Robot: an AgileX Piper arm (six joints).
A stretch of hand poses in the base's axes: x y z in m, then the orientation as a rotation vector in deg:
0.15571, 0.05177, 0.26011, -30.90, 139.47, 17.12
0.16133, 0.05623, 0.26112, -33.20, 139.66, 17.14
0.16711, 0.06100, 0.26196, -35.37, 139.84, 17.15
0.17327, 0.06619, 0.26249, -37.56, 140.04, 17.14
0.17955, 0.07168, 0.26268, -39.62, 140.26, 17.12
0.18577, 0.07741, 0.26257, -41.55, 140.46, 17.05
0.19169, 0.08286, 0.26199, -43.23, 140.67, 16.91
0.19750, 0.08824, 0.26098, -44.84, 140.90, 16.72
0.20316, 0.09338, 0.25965, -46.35, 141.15, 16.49
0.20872, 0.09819, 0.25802, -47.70, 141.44, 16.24
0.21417, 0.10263, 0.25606, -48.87, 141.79, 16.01
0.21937, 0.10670, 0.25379, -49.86, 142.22, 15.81
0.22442, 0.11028, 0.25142, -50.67, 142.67, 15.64
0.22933, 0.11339, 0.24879, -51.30, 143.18, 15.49
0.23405, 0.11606, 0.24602, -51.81, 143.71, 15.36
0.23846, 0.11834, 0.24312, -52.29, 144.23, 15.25
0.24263, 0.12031, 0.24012, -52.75, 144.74, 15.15
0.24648, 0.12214, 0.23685, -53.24, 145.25, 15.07
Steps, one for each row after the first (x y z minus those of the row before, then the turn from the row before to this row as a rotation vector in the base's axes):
0.00562, 0.00446, 0.00101, -0.66, 0.37, 1.64
0.00578, 0.00477, 0.00084, -0.63, 0.37, 1.54
0.00616, 0.00519, 0.00053, -0.65, 0.41, 1.54
0.00628, 0.00549, 0.00019, -0.63, 0.43, 1.44
0.00622, 0.00573, -0.00011, -0.63, 0.41, 1.33
0.00592, 0.00545, -0.00058, -0.61, 0.38, 1.13
0.00581, 0.00538, -0.00101, -0.63, 0.39, 1.07
0.00566, 0.00514, -0.00133, -0.64, 0.39, 0.98
0.00556, 0.00481, -0.00163, -0.62, 0.41, 0.85
0.00545, 0.00444, -0.00196, -0.58, 0.44, 0.72
0.00520, 0.00407, -0.00227, -0.54, 0.50, 0.59
0.00505, 0.00358, -0.00237, -0.47, 0.50, 0.46
0.00491, 0.00311, -0.00263, -0.43, 0.53, 0.33
0.00472, 0.00267, -0.00277, -0.39, 0.53, 0.24
0.00441, 0.00228, -0.00290, -0.37, 0.52, 0.23
0.00417, 0.00197, -0.00300, -0.35, 0.52, 0.22
0.00385, 0.00183, -0.00327, -0.35, 0.53, 0.24

